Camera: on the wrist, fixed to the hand. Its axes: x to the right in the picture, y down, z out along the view.
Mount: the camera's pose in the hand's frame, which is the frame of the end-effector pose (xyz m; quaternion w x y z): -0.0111 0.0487 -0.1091 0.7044 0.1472 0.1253 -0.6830
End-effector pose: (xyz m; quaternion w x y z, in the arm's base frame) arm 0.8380 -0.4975 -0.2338 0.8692 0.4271 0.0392 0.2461
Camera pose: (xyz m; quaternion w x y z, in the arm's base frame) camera 0.7787 -0.3987 -0.2672 0.7125 0.3712 0.4644 -0.3726
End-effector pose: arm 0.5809 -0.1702 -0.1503 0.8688 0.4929 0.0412 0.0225
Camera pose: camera 0.5597 -0.0529 -0.1637 0.5496 0.4441 0.4778 -0.5218
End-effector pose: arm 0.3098 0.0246 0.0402 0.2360 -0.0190 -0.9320 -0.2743
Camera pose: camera 0.3745 0.0102 0.1402 0.0985 0.6923 -0.6803 -0.2196
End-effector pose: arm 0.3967 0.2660 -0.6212 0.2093 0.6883 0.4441 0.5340
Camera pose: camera 0.3147 0.2112 -0.5528 0.3552 0.1454 0.8878 0.2541
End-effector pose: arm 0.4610 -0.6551 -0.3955 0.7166 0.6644 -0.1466 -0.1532
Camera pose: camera 0.4972 -0.5481 -0.3551 0.3207 0.6928 0.4178 -0.4925
